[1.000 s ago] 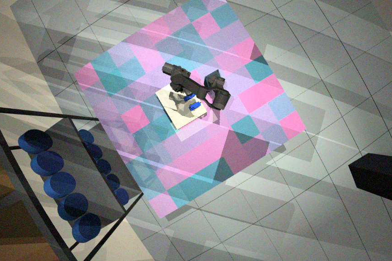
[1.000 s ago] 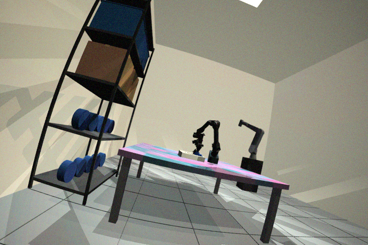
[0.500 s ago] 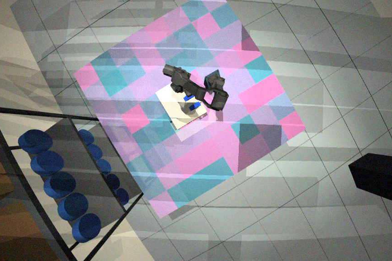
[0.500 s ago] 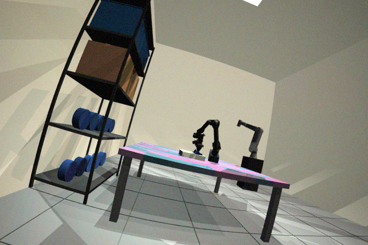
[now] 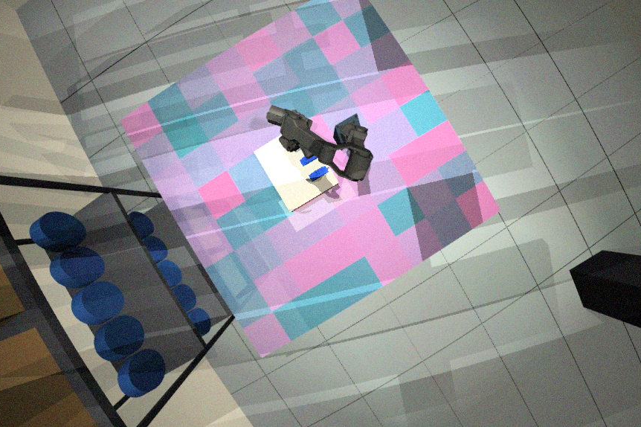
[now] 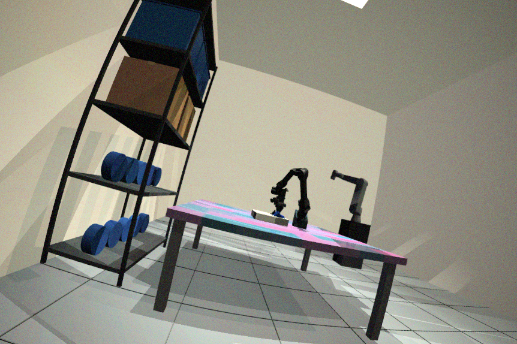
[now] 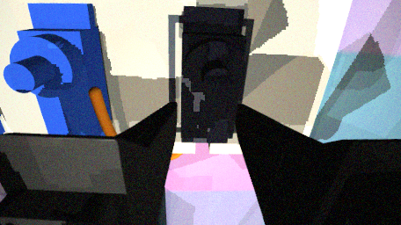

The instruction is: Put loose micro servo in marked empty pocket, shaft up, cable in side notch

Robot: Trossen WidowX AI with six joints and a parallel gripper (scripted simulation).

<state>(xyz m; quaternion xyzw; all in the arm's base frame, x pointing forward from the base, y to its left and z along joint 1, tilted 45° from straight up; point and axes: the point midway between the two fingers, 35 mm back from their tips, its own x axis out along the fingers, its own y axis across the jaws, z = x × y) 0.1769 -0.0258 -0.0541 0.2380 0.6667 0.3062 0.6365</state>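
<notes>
My gripper tip is 12 cm short of the white deck, 8 cm to the right of it and 3 cm above it.
</notes>
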